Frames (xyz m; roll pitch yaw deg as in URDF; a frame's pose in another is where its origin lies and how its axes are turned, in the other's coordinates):
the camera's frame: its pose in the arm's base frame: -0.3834 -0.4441 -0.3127 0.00 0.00 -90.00
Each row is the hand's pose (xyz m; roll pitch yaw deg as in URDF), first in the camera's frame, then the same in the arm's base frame.
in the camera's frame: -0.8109 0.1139 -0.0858 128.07 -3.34 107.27
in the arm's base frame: -0.2695 0.3668 -0.3985 128.07 -3.34 17.27
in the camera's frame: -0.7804 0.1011 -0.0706 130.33 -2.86 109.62
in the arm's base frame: -0.2823 0.3363 -0.3833 130.33 -2.86 19.62
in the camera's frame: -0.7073 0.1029 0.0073 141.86 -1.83 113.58
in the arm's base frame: -0.2805 0.2632 -0.3054 141.86 -1.83 23.58
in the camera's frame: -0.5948 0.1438 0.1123 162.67 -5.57 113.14
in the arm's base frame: -0.2396 0.1507 -0.2004 162.67 -5.57 23.14
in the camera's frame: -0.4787 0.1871 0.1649 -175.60 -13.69 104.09
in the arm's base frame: -0.1963 0.0346 -0.1478 -175.60 -13.69 14.09
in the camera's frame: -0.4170 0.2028 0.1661 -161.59 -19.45 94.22
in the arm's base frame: -0.1806 -0.0271 -0.1466 -161.59 -19.45 4.22
